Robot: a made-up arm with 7 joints. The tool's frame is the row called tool.
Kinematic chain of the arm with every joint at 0, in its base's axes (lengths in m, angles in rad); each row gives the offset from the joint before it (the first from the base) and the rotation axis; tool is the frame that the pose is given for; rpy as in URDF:
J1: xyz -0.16 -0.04 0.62 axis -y
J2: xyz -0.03 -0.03 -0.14 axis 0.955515 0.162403 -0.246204
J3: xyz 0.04 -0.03 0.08 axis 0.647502 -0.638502 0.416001
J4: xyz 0 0.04 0 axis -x
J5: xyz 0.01 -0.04 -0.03 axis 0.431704 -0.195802 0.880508
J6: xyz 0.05 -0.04 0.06 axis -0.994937 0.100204 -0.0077
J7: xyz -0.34 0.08 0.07 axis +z
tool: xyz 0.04 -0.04 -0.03 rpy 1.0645 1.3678 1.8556
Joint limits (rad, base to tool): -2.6..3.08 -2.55..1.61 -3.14..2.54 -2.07..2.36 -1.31..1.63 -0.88..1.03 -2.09..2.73
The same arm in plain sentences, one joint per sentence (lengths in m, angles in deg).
The arm has seven revolute joints in a row. What follows holds with every joint at zero, and every direction is one of the base frame's. Joint 1 sits 0.16 m along -x and 0.04 m along -y and 0.62 m along +z from the base frame's origin and turns about -y, from -148.97 to 176.47 deg. Joint 2 sits 0.03 m along -x and 0.03 m along -y and 0.14 m along -z from joint 1 and turns about the direction (0.955515, 0.162403, -0.246204), from -146.1 to 92.25 deg. Joint 3 sits 0.04 m along +x and 0.03 m along -y and 0.08 m along +z from joint 2 and turns about the direction (0.647502, -0.638502, 0.416001), from -179.91 to 145.53 deg. Joint 4 sits 0.04 m along +y from joint 3 and turns about -x, from -118.6 to 135.22 deg. Joint 5 sits 0.01 m along +x and 0.04 m along -y and 0.03 m along -z from joint 4 and turns about the direction (0.431704, -0.195802, 0.880508), from -75.06 to 93.39 deg. Joint 6 sits 0.05 m along +x and 0.04 m along -y and 0.06 m along +z from joint 5 and turns about the direction (-0.994937, 0.100204, -0.0077), from -50.42 to 59.01 deg. Joint 7 sits 0.34 m along -x and 0.08 m along +y and 0.07 m along +z from joint 6 and turns about +z, from -119.75 to 156.42 deg. The tool frame, which is the frame that the pose is given for, sits 0.04 m along +x and 0.04 m along -y and 0.03 m along -z from joint 7; its axes are the base frame's turned by roll 60.99, pitch 78.37 and yaw 106.32 deg (as in URDF: about the fixed x, then y, then z).
